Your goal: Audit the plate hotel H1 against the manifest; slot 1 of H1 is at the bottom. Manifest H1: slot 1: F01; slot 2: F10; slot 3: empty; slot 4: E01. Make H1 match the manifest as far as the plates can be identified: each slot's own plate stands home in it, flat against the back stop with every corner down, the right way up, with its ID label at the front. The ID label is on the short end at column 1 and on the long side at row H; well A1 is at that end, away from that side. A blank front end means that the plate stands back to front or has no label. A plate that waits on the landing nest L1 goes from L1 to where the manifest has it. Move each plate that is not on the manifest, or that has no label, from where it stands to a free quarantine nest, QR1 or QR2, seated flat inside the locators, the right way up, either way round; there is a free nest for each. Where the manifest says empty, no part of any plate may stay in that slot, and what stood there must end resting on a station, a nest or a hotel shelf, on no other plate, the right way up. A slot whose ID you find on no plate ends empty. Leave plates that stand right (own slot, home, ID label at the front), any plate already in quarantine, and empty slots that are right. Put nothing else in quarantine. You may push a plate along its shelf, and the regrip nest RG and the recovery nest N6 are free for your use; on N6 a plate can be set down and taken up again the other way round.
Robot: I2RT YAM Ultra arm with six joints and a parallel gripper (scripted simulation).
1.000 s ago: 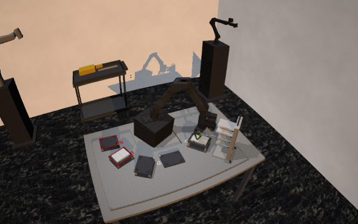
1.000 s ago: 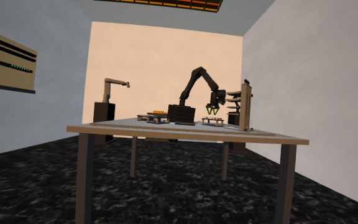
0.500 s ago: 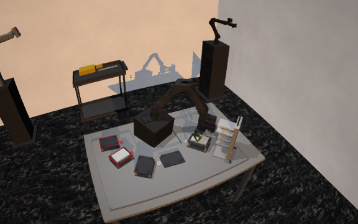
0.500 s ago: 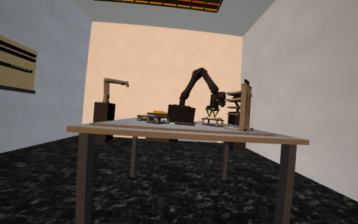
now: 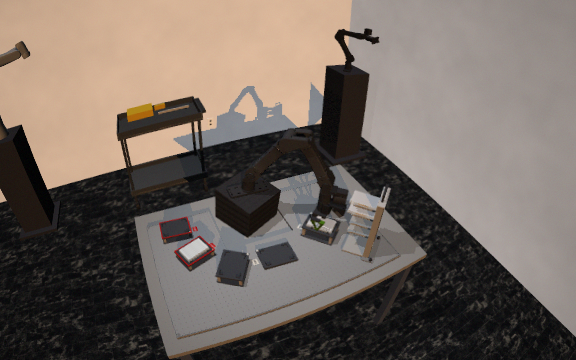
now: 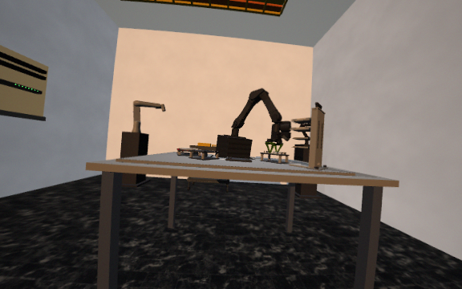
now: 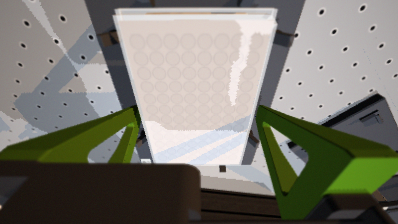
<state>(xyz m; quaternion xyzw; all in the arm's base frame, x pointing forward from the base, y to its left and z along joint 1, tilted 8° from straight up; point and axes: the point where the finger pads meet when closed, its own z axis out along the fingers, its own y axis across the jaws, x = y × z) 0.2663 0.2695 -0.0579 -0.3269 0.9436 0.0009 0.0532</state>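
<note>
The white plate is right at my hand. The rest, counted from my hand: A1 mark 9 cm behind, 1 cm below; dark regrip nest 1 cm to the left, 1 cm below; RG tag 8 cm behind, 6 cm to the right, 7 cm below.
</note>
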